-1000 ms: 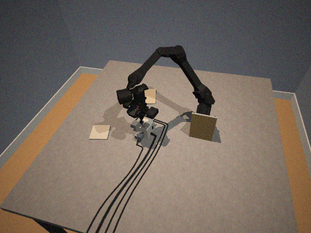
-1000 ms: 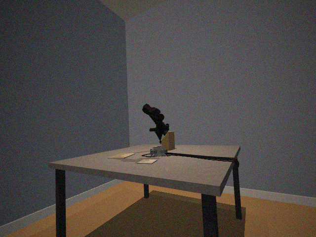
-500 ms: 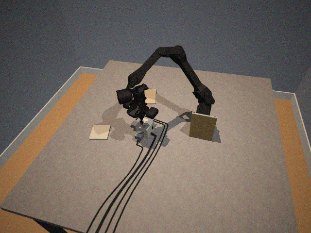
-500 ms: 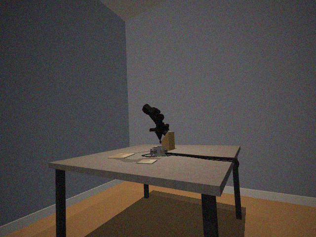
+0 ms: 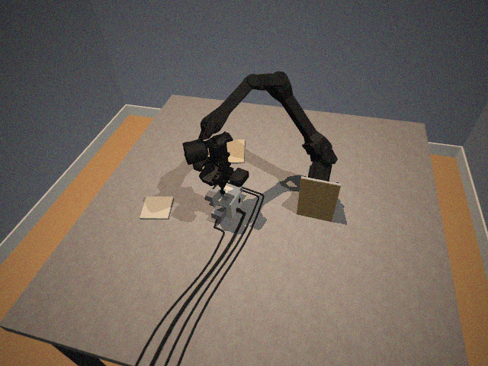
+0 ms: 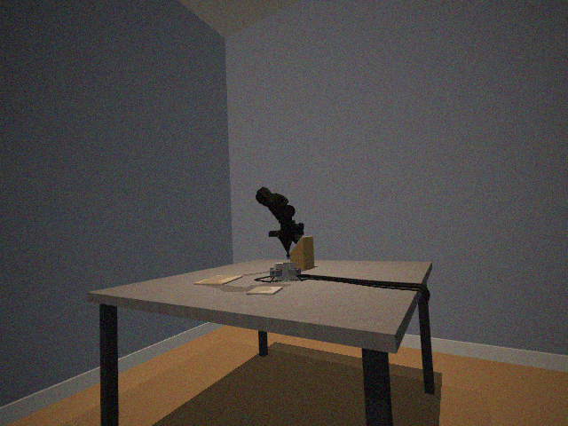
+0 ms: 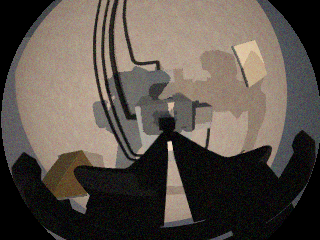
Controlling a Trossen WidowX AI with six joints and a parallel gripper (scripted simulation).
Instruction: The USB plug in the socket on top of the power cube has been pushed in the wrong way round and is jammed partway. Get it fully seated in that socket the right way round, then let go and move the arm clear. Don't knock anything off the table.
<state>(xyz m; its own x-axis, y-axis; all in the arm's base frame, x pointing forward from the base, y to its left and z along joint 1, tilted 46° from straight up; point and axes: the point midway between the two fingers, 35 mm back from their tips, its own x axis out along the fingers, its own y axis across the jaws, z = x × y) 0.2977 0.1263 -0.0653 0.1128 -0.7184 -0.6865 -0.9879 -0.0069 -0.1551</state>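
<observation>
My gripper tip is 20 mm above the USB plug. Also, from my gripper tip: flat card 250 mm ahead, 130 mm below, 80 mm to the left.
</observation>
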